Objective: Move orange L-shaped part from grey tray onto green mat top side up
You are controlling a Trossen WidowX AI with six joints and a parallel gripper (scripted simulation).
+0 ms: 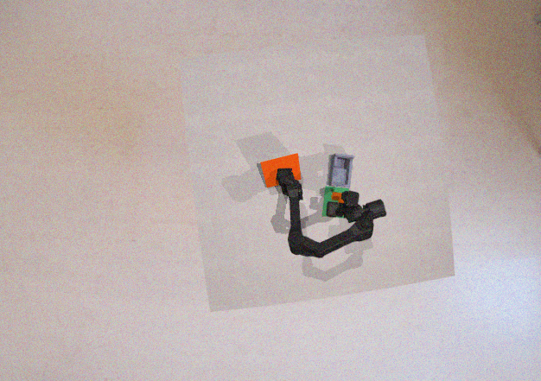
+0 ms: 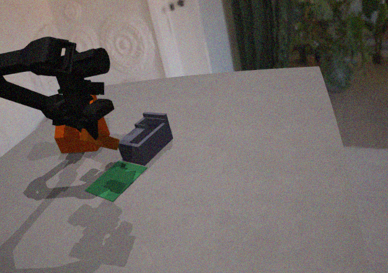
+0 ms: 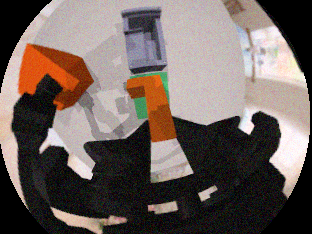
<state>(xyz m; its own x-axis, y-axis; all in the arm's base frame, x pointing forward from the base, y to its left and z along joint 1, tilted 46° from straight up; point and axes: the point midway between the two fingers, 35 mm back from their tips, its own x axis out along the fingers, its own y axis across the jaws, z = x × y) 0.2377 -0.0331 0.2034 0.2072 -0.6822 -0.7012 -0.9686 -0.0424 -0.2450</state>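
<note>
Now: the green mat 20 mm to the left of my gripper tip and 160 mm below it. Also, from my gripper tip: orange L-shaped part: 10 mm behind, 30 mm to the left, 30 mm below.
</note>
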